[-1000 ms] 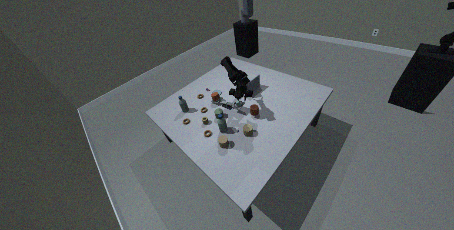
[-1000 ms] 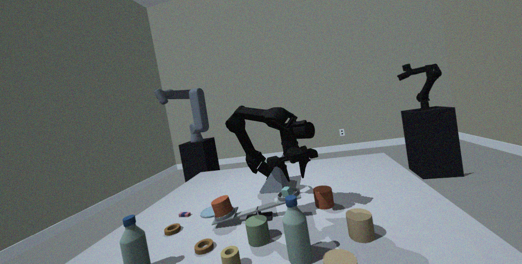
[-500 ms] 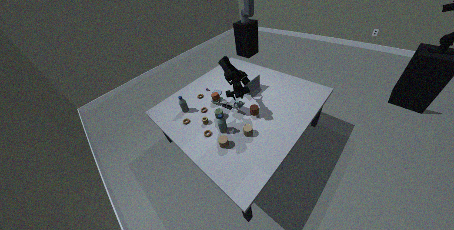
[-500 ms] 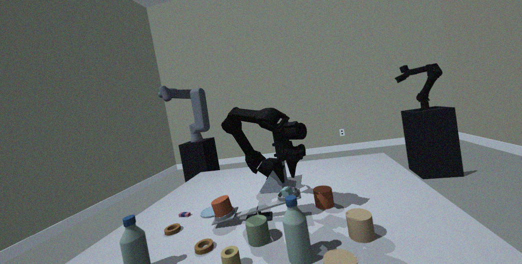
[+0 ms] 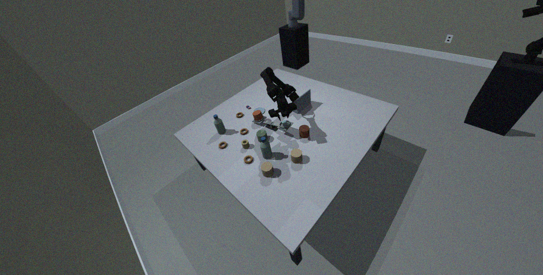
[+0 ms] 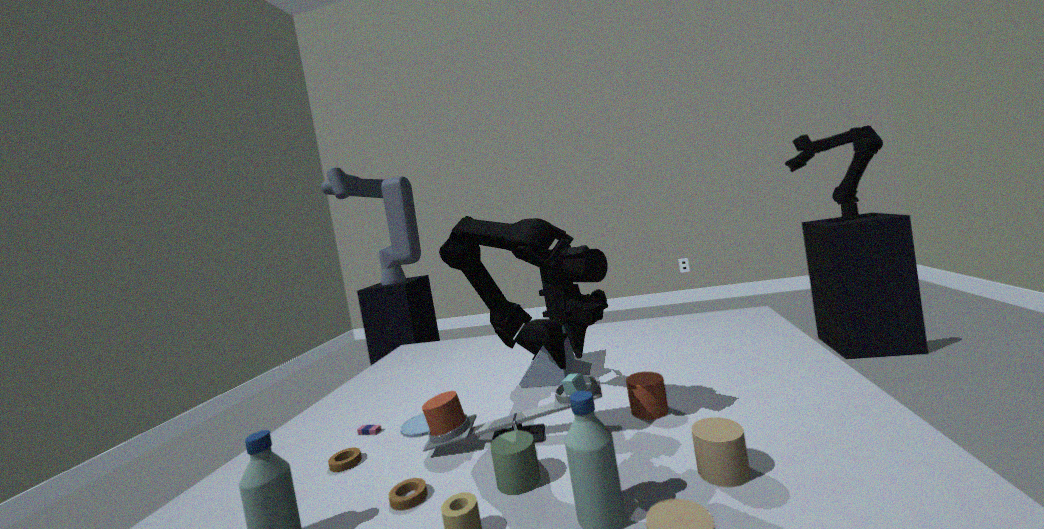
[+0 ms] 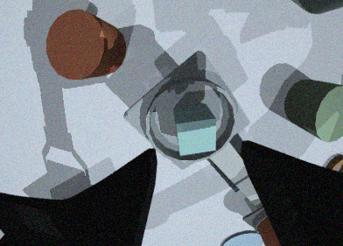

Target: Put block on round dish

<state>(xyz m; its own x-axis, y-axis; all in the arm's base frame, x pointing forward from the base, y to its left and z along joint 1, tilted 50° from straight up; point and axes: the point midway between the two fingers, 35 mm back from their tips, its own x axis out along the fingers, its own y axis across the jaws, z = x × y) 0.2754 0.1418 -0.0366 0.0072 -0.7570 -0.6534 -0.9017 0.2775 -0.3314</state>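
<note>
The teal block lies 40 mm below my gripper tip. From my gripper tip the other things lie so: green cylinder: 140 mm ahead, 90 mm below, 80 mm to the right; then pink-and-blue object: 480 mm to the right, 120 mm below, 30 mm behind; then pale blue round dish: 360 mm to the right, 130 mm below, 50 mm behind.
</note>
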